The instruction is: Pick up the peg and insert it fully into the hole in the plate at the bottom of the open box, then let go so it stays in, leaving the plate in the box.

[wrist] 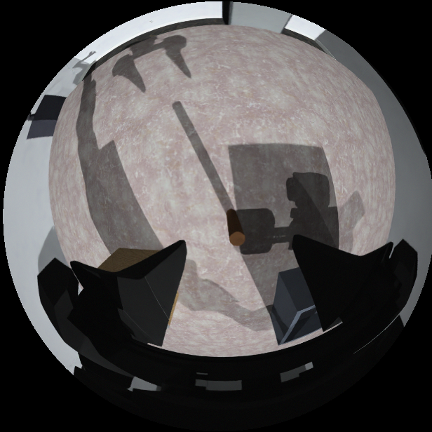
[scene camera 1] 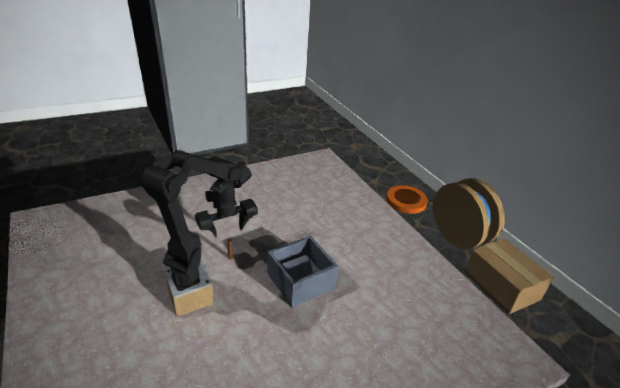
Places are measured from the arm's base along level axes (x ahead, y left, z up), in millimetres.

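Pixels of known places: gripper, between the fingertips: point(scene camera 1: 228, 233); arm's base, origin of its link: point(scene camera 1: 185, 279).
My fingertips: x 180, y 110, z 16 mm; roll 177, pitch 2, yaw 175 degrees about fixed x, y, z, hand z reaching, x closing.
Ahead of a thing's pixels: the offset from my fingertips to its top centre. Level surfaces: height alone.
A brown peg {7 mm right, 1 mm back, 24 mm down} point(scene camera 1: 230, 249) point(wrist: 236, 235) stands upright on the table, between the arm's base and the box. The open blue-grey box {210 mm right, 153 mm ahead, 6 mm down} point(scene camera 1: 314, 286) point(wrist: 291, 298) stands to the right of the peg; its right part is hidden by a finger in the wrist view. Inside it, part of the plate {210 mm right, 153 mm ahead, 43 mm down} point(scene camera 1: 297, 266) shows in shade; its hole cannot be made out. My gripper point(scene camera 1: 229, 233) point(wrist: 241, 244) is open and empty, pointing down above the peg. In the wrist view the peg's top shows between the two fingertips, a little nearer the left one.
The arm's wooden base block point(scene camera 1: 194, 301) point(wrist: 131, 256) stands left of the peg. Past the right edge of the pinkish table top {104 mm down} point(scene camera 1: 400, 320) are an orange ring point(scene camera 1: 392, 206), a large spool point(scene camera 1: 459, 215) and a cardboard box point(scene camera 1: 532, 295). A grey cabinet point(scene camera 1: 205, 75) stands behind.
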